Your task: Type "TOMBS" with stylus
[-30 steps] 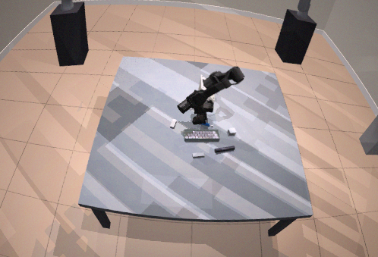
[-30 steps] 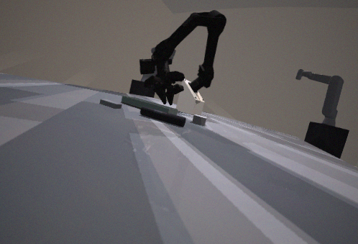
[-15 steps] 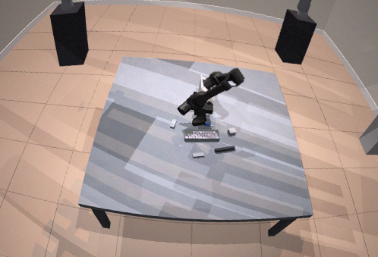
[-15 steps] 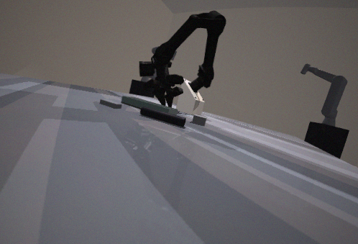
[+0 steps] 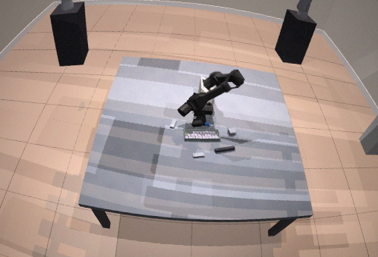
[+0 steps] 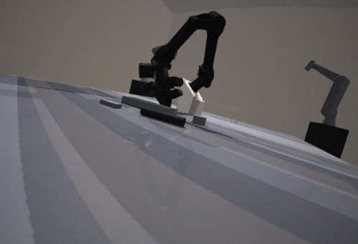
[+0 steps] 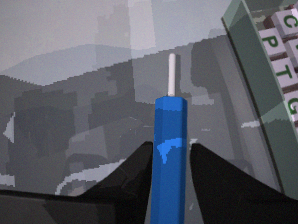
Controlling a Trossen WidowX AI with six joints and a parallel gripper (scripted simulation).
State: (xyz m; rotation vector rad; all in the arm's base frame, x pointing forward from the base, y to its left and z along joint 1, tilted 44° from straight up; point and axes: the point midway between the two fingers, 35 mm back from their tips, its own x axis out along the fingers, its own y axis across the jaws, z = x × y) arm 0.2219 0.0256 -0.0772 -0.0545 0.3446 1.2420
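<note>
Now: the small grey cube 7 cm ahead of my gripper tip, 16 cm to the left of it and 1 cm above it. Also, from my gripper tip: dark bar: 20 cm ahead, 9 cm to the left; blue stylus: 1 cm to the left.
</note>
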